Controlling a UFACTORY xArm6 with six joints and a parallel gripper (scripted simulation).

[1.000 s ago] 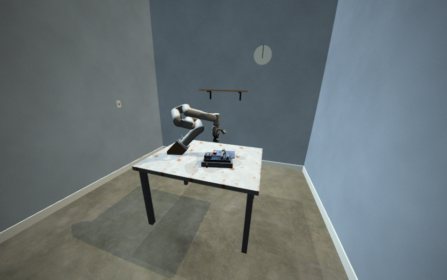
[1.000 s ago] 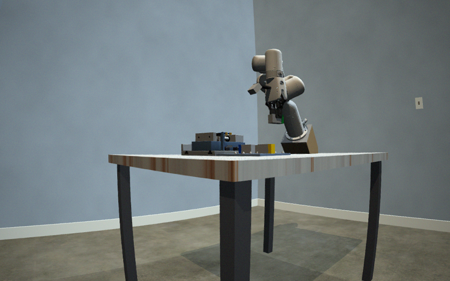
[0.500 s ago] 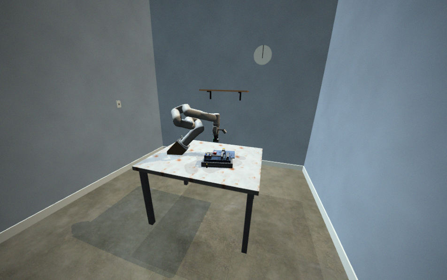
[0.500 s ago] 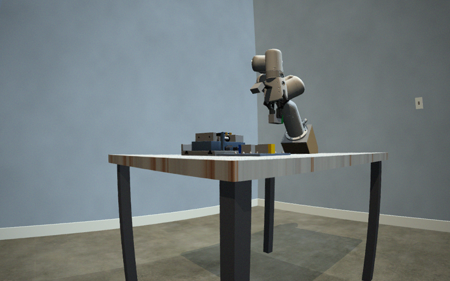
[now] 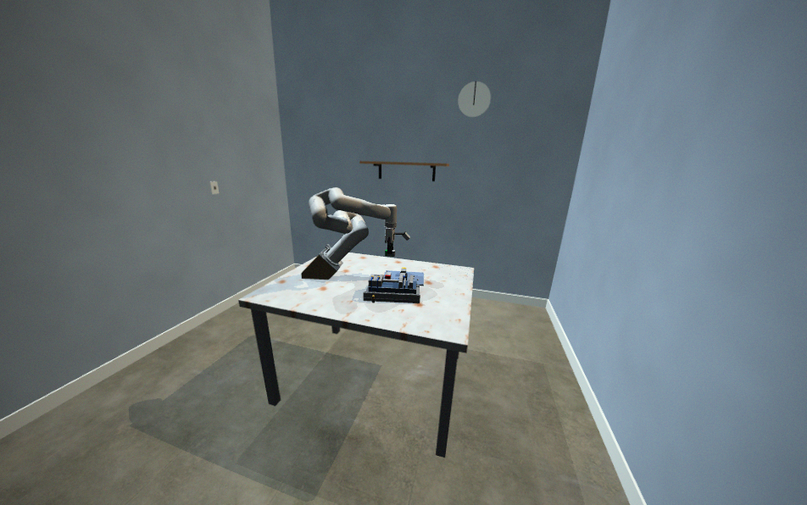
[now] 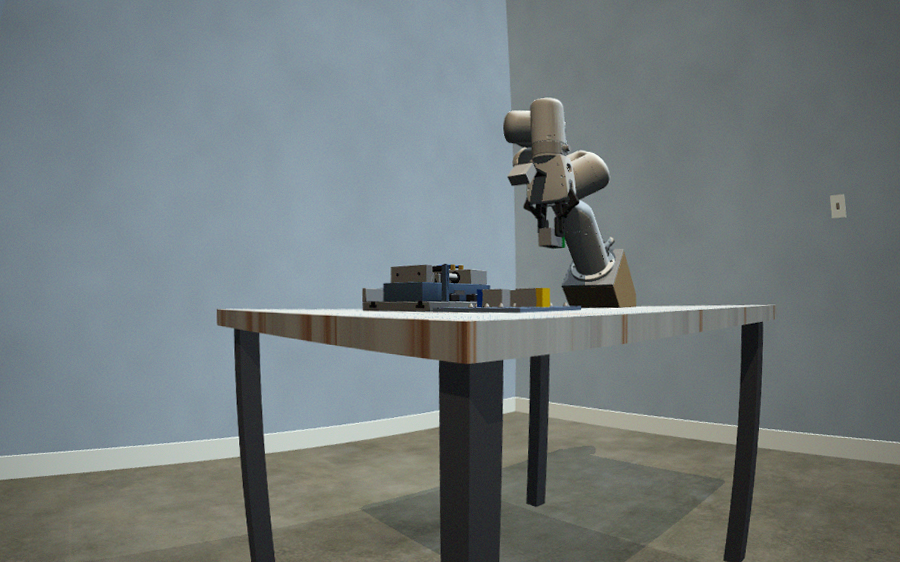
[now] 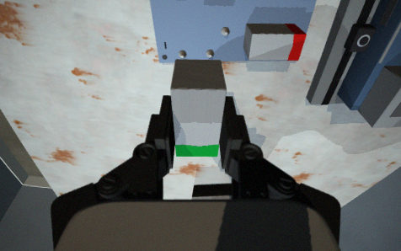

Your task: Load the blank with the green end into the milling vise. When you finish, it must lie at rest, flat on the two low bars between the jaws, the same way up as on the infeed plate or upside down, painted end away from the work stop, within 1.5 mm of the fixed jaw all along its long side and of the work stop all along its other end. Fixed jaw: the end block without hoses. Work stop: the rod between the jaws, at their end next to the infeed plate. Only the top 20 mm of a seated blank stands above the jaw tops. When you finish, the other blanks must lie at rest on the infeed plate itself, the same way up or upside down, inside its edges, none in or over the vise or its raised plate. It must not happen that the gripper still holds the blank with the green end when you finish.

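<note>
Right now the green-ended blank is 20 mm below my hand. The rest, counted from my hand: red-ended blank: 40 mm ahead, 80 mm to the right, 150 mm below; blue-ended blank: 120 mm ahead, 40 mm to the right, 150 mm below; yellow-ended blank: 80 mm ahead, 40 mm to the left, 150 mm below.
</note>
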